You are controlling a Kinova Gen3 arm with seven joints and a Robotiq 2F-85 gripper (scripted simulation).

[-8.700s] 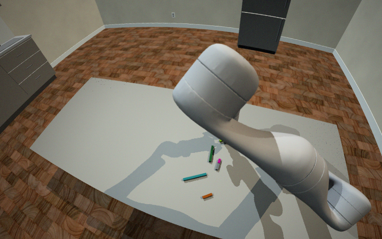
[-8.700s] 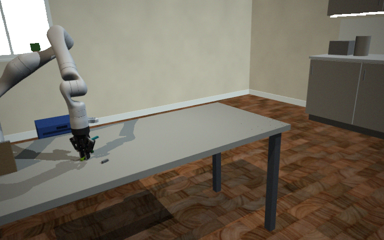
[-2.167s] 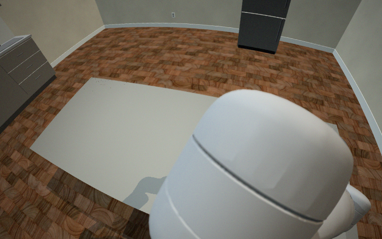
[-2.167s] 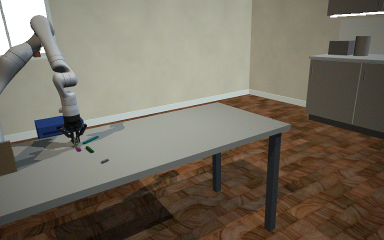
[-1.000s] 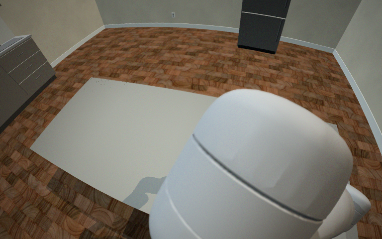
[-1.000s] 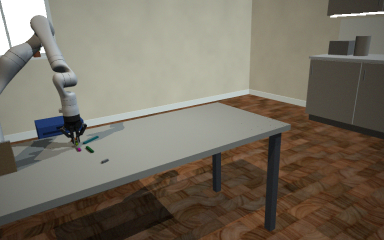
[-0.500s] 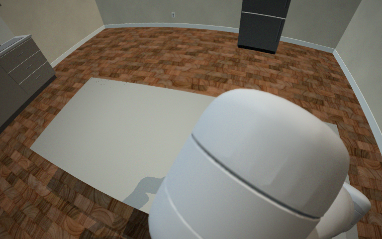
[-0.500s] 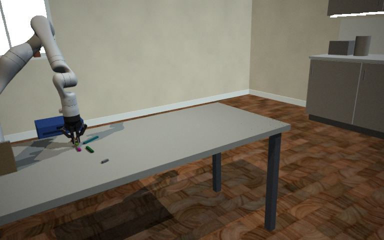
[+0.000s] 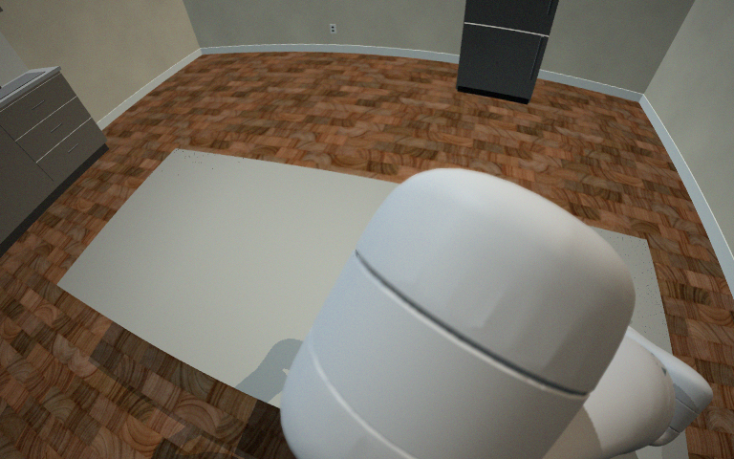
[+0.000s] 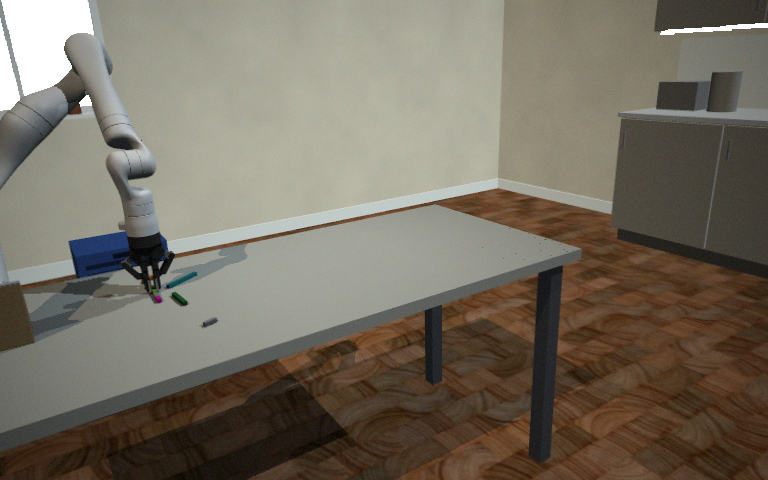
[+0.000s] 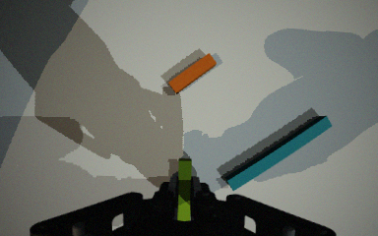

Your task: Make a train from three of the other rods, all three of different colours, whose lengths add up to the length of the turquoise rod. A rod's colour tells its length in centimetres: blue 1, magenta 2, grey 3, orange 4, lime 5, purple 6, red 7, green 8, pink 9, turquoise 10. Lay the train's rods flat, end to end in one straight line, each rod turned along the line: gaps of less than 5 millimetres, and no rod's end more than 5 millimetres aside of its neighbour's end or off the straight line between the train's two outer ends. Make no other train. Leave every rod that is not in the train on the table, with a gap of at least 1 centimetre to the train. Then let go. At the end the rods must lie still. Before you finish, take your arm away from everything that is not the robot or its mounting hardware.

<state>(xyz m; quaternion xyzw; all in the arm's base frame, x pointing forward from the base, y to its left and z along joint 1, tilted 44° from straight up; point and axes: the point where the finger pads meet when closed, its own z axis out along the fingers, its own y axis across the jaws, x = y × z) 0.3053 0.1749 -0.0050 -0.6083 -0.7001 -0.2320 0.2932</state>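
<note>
Now: the lime rod 1 cm below my hand. The rest, counted from my hand: turquoise rod: 8 cm ahead, 4 cm to the left, 2 cm below; orange rod: 9 cm to the left, 2 cm below; magenta rod: 1 cm ahead, 7 cm to the right, 2 cm below.
</note>
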